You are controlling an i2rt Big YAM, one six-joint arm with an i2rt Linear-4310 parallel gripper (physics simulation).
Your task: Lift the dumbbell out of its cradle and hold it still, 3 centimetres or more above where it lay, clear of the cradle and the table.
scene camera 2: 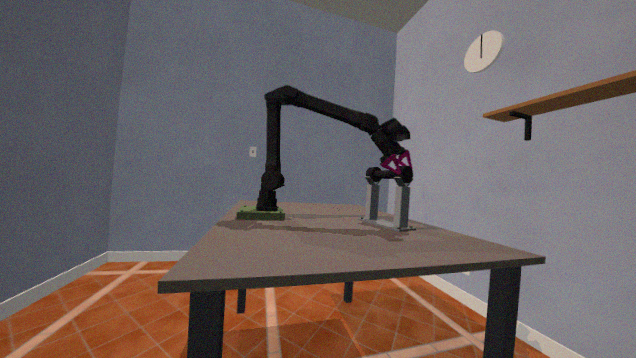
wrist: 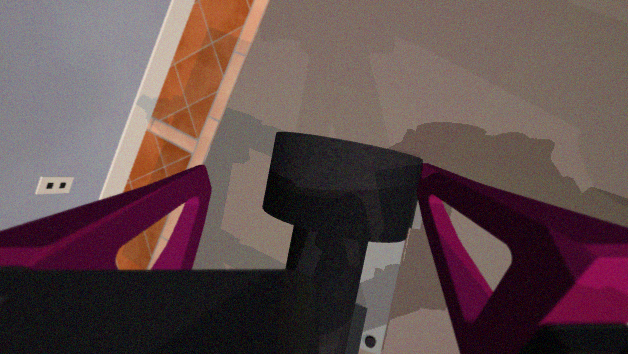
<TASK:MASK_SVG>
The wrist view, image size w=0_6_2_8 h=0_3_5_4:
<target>my gripper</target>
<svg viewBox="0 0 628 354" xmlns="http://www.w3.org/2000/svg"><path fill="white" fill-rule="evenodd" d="M318 286L314 279L307 274L290 269L192 269L212 191L206 166L197 165L146 186L0 231L0 354L319 354ZM185 203L168 243L151 270L119 270L117 268L116 255L123 245ZM422 164L417 198L460 354L628 354L628 325L626 324L628 323L627 227L481 184L428 163ZM443 202L508 246L512 262L494 292L459 240Z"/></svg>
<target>black dumbbell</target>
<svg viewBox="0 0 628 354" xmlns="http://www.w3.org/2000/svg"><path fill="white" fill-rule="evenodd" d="M276 132L262 209L270 216L294 225L285 269L307 274L314 279L318 286L319 354L345 354L368 242L396 243L407 239L423 159L403 152L348 140L304 133Z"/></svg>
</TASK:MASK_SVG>
